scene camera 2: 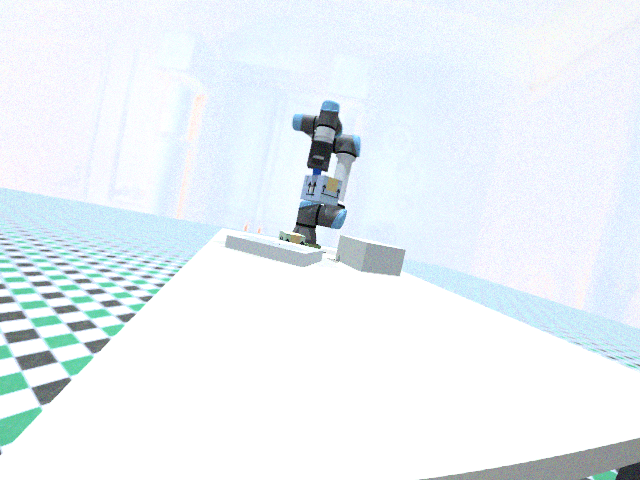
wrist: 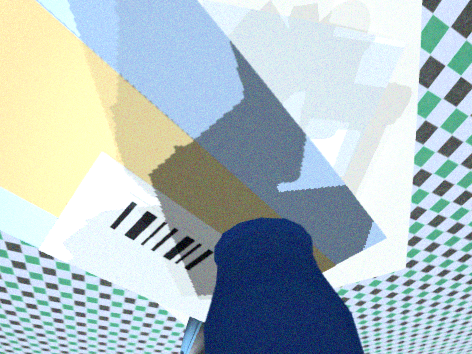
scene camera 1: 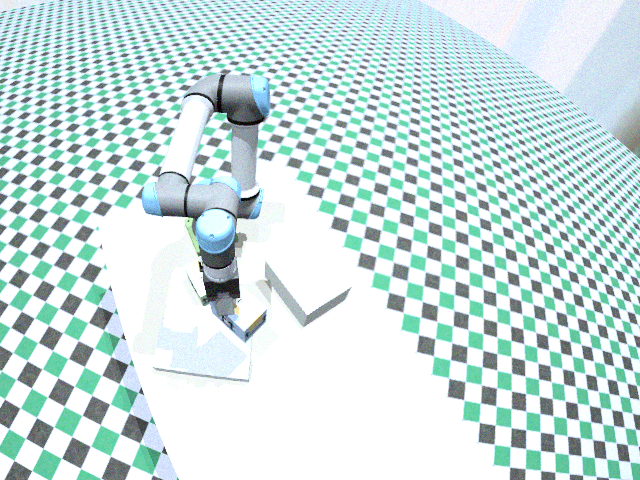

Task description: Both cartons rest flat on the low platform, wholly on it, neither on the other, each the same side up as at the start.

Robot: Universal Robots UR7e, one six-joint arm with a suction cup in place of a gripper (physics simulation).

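Frame: origin at the arm's base, x ahead, y up, z right, level; centimetres.
Where they show: hand, its tool point: (wrist: 261,231).
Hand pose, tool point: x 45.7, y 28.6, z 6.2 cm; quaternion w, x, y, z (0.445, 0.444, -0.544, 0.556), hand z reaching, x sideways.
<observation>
Things, the pixels of their top centre, and the offset from my tool point.
- blue carton, centre of its top: (wrist: 151,205) (scene camera 1: 237,303) (scene camera 2: 323,177) dx +3.4, dy +1.3, dz -2.6 cm
- low platform, centre of its top: (wrist: 289,106) (scene camera 1: 204,339) (scene camera 2: 277,242) dx -0.7, dy -27.2, dz +9.6 cm
- green carton, centre of its top: (scene camera 1: 203,275) (scene camera 2: 292,233) dx -22.0, dy -23.8, dz +2.7 cm
- larger pale grey block, centre of its top: (scene camera 1: 308,272) (scene camera 2: 371,241) dx -8.6, dy -20.0, dz -31.9 cm
The blue carton (scene camera 1: 245,329) (scene camera 2: 320,189) (wrist: 170,75) hangs level from my suction gripper (scene camera 1: 223,305) (scene camera 2: 316,171) (wrist: 265,235), its arrows pointing up in the scene camera 2 view. The dark blue cup sits on its top, near the barcode label. It is held in the air, well above the low platform (scene camera 1: 206,356) (scene camera 2: 268,250), and overlaps the platform's right part in the scene camera 1 view. The green carton (scene camera 1: 201,296) (scene camera 2: 292,237) stands low behind the platform; my gripper hides most of it in the scene camera 1 view.
A larger pale grey block (scene camera 1: 289,291) (scene camera 2: 364,255) stands on the white table to the right of the platform, taller than it. The green base plate (scene camera 1: 191,232) of the arm lies behind the green carton. The table's left edge runs close to the platform.
</observation>
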